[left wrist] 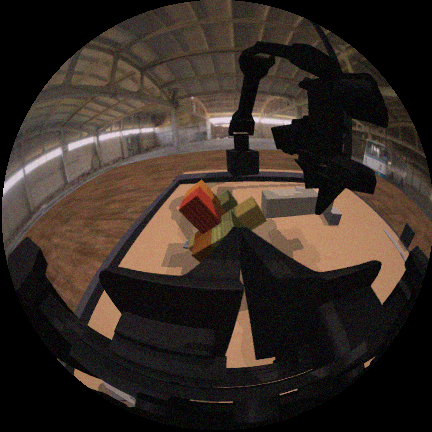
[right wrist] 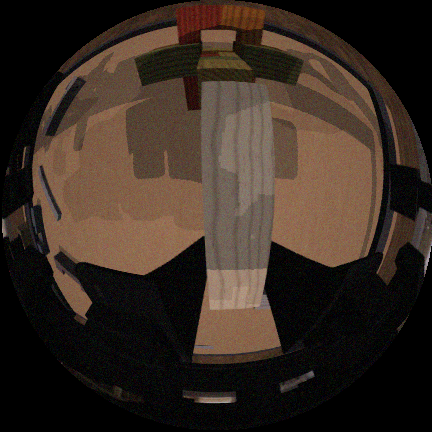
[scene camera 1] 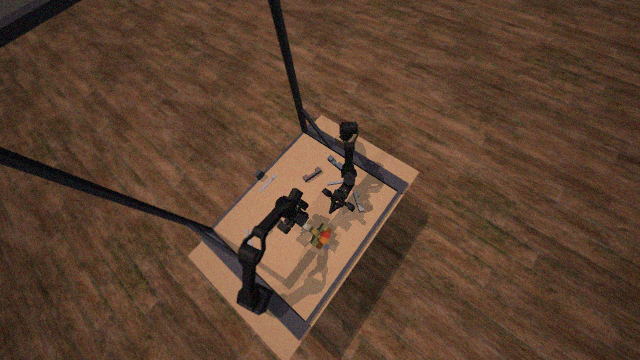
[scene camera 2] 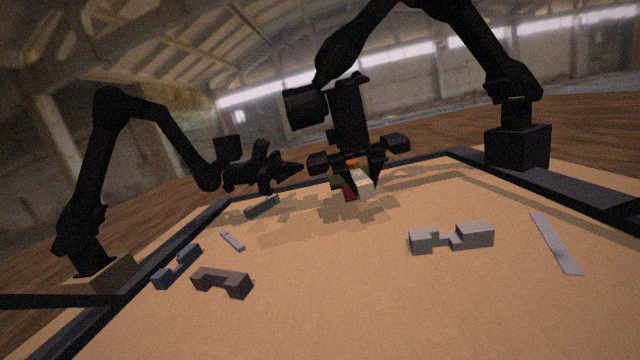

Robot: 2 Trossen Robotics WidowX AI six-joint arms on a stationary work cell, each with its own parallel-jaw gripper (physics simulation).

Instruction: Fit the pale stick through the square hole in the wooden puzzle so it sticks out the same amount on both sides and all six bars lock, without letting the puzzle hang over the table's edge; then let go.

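Places are measured from the left arm's base along level axes (x ahead, y left, z up), in centimetres.
Pixels of known places: left gripper, fingertip midpoint: (left wrist: 238, 233) (scene camera 1: 329, 213) (scene camera 2: 304, 166); right gripper, fingertip midpoint: (left wrist: 312, 208) (right wrist: 231, 242) (scene camera 2: 364, 193); left arm's base, link origin: (scene camera 1: 345, 136) (scene camera 2: 96, 267); right arm's base, link origin: (left wrist: 241, 149) (scene camera 1: 254, 299) (scene camera 2: 516, 127).
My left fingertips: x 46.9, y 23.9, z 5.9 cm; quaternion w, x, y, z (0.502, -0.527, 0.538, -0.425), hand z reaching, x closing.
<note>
For each thing: its top centre in the pictures, then the offset to it from my left fingertips.
- pale stick, top centre: (right wrist: 241, 210) (left wrist: 301, 191) (scene camera 2: 358, 175) (scene camera 1: 300, 222) dx +12.7, dy -9.8, dz -2.3 cm
- grey notched block, top centre: (scene camera 2: 449, 229) (left wrist: 328, 201) dx +24.0, dy -24.2, dz -9.4 cm
- flat strip, top centre: (scene camera 2: 551, 237) dx +38.2, dy -27.7, dz -12.3 cm
- brown notched block, top centre: (scene camera 2: 216, 275) (right wrist: 69, 276) (scene camera 1: 311, 173) dx -15.0, dy -25.9, dz -9.4 cm
- small strip, top centre: (right wrist: 44, 190) (scene camera 2: 230, 238) dx -21.3, dy -9.7, dz -11.4 cm
- dark bar, top centre: (right wrist: 57, 103) (scene camera 2: 261, 201) (scene camera 1: 358, 200) dx -17.8, dy +6.8, dz -9.4 cm
The wooden puzzle (scene camera 1: 321, 236) (scene camera 2: 337, 181) (left wrist: 200, 209) (right wrist: 167, 65), of red, orange, green and olive bars, rests tilted on the table, inside its dark border. In the right wrist view its square hole shows beyond the stick's far end. My right gripper (scene camera 1: 301, 223) (left wrist: 312, 208) (right wrist: 231, 242) is shut on the pale stick (scene camera 1: 307, 226) (scene camera 2: 364, 181) (left wrist: 287, 204) (right wrist: 237, 170) near one end and holds it above the table. The other end points at the puzzle from outside the hole; contact cannot be told. My left gripper (scene camera 1: 332, 211) (scene camera 2: 301, 166) (left wrist: 238, 233) is shut and empty, beside the puzzle.
In scene camera 2, a grey notched block (scene camera 2: 472, 236) and a flat strip (scene camera 2: 556, 245) lie at the right. A brown notched block (scene camera 2: 222, 281), a blue-grey one (scene camera 2: 177, 266), a small strip (scene camera 2: 232, 241) and a dark bar (scene camera 2: 261, 207) lie at the left.
</note>
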